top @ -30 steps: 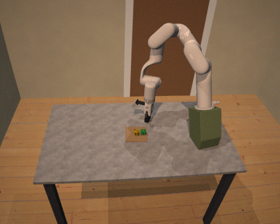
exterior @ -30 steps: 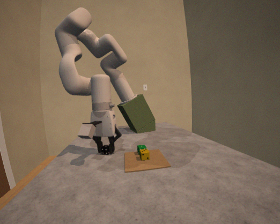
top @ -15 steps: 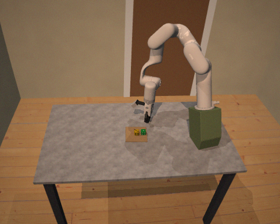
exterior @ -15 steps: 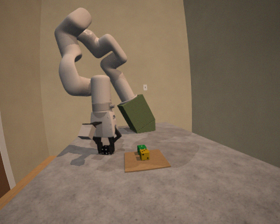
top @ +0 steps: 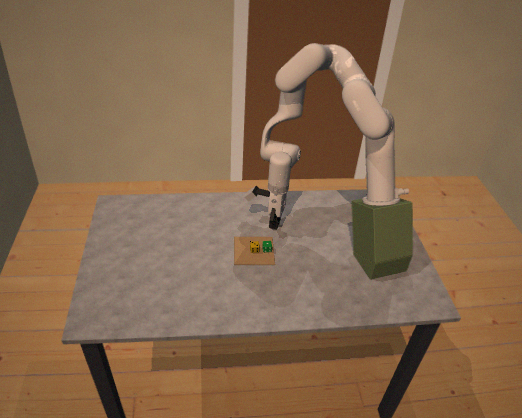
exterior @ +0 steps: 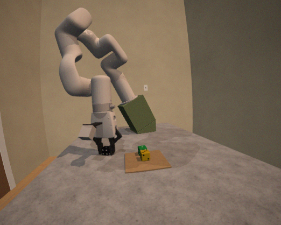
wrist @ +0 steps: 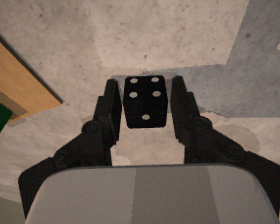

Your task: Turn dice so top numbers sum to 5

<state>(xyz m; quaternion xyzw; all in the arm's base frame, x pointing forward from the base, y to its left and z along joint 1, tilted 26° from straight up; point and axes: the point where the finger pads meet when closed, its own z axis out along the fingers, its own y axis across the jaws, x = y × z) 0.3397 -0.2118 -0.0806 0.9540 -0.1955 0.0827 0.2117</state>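
My hand is 10 mm above the black die. From my hand the other things lie so: tan mat: 130 mm to the left, 100 mm ahead, 20 mm below; then green die: 140 mm to the left, 50 mm ahead; then yellow die: 130 mm to the left, 100 mm ahead.
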